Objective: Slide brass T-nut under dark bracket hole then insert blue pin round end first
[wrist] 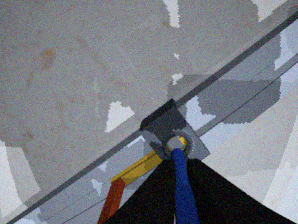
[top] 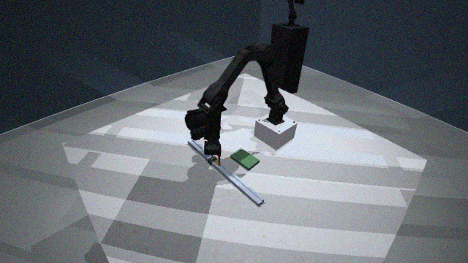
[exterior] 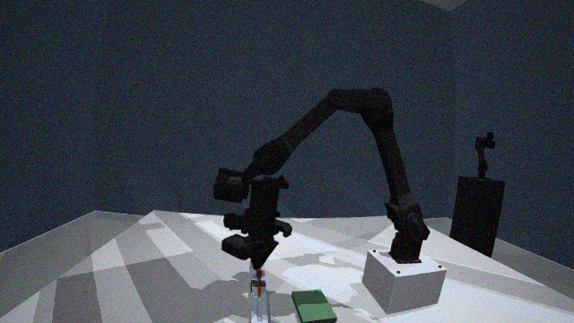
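My gripper tip is now 2 cm to the right of the brass T-nut, 1 cm past it and 1 cm above it. The rest, counted from my gripper tip: blue pin right at my gripper tip; then green tray 13 cm behind, 5 cm below, 4 cm to the left; then aluminum rail 5 cm below, 2 cm to the left, 1 cm behind.
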